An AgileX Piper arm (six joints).
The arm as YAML. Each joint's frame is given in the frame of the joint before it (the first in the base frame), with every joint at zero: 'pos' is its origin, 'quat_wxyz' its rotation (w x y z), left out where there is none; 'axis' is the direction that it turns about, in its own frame. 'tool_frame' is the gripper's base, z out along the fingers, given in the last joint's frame.
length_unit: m
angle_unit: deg
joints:
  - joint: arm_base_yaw
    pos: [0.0, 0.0, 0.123]
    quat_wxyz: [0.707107, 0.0, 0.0, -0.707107]
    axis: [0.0, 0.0, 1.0]
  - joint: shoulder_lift
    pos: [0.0, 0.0, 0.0]
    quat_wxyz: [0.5, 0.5, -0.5, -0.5]
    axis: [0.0, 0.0, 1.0]
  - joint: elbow
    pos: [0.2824, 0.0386, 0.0]
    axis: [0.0, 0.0, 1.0]
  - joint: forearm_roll
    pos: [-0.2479, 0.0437, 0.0]
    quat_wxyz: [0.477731, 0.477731, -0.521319, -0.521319]
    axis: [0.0, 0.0, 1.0]
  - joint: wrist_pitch
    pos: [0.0, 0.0, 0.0]
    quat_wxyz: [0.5, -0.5, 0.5, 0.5]
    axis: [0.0, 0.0, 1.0]
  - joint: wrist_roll
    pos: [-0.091, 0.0, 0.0]
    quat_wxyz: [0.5, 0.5, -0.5, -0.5]
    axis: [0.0, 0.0, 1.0]
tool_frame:
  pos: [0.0, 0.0, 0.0]
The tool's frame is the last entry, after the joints.
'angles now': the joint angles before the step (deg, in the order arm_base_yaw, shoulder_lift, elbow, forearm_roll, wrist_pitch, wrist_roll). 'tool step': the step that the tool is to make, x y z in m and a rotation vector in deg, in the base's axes. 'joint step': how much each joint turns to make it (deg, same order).
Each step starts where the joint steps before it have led.
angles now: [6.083, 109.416, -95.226, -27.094, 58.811, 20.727]
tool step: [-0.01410, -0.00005, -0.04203, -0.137, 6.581, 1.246]
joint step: [0.000, -0.021, 8.810, 0.372, -2.596, -0.223]
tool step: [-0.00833, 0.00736, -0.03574, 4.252, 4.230, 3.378]
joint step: [0.000, 1.070, 5.852, 5.427, -4.863, -3.900]
